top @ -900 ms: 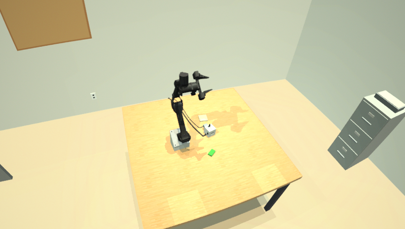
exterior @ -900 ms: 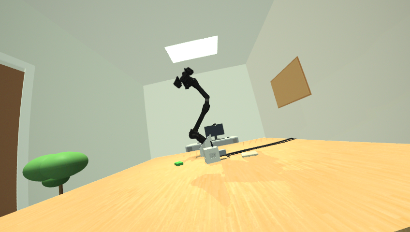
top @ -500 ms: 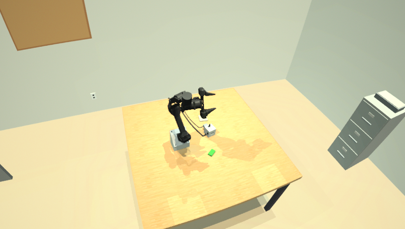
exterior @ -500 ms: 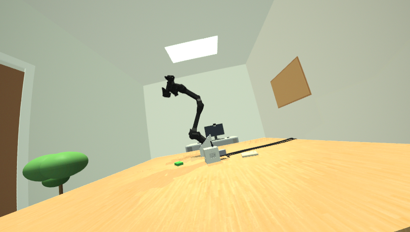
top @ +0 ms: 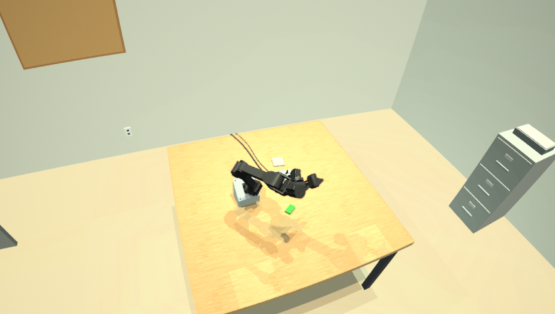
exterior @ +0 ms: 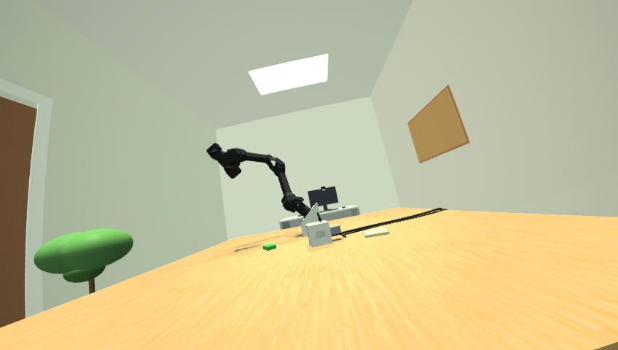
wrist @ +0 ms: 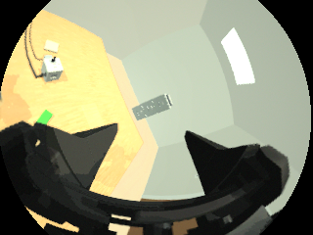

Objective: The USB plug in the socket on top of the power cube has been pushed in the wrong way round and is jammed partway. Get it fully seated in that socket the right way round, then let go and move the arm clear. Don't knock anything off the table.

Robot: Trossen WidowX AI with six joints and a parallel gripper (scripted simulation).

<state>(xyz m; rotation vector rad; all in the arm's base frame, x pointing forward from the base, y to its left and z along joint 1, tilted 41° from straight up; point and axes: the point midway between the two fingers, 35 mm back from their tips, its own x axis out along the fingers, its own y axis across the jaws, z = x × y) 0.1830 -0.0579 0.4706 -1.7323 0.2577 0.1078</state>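
The dark USB plug lies 390 mm to the left of my gripper tip, 320 mm below it and 70 mm ahead of it. The rest, counted from my gripper tip: flat white pad: 580 mm to the left, 410 mm below, 110 mm ahead; green block: 410 mm below, 170 mm to the left, 10 mm behind.
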